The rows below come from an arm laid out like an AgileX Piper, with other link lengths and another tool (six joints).
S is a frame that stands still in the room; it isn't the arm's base.
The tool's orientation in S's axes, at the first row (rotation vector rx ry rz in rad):
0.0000 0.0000 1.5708
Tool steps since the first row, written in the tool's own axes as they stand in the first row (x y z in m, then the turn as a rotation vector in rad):
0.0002 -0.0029 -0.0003 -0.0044 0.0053 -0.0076
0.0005 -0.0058 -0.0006 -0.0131 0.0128 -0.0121
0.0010 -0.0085 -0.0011 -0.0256 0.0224 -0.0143
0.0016 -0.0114 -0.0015 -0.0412 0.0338 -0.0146
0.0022 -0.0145 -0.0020 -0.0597 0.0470 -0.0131
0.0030 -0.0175 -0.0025 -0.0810 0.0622 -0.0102
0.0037 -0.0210 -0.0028 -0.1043 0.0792 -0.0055
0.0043 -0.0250 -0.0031 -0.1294 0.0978 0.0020
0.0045 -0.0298 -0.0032 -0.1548 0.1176 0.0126
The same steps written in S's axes. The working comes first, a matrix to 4 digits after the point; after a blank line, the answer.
The tool's axes in the first row as the columns of a matrix, in S's axes (used below as rounded here):
0.0000 -1.0000 0.0000
1.0000 0.0000 0.0000
0.0000 0.0000 1.0000

0.0029 0.0002 -0.0003 -0.0053 -0.0044 -0.0076
0.0058 0.0005 -0.0006 -0.0128 -0.0131 -0.0121
0.0085 0.0010 -0.0011 -0.0224 -0.0256 -0.0143
0.0114 0.0016 -0.0015 -0.0338 -0.0412 -0.0146
0.0145 0.0022 -0.0020 -0.0470 -0.0597 -0.0131
0.0175 0.0030 -0.0025 -0.0622 -0.0810 -0.0102
0.0210 0.0037 -0.0028 -0.0792 -0.1043 -0.0055
0.0250 0.0043 -0.0031 -0.0978 -0.1294 0.0020
0.0298 0.0045 -0.0032 -0.1176 -0.1548 0.0126

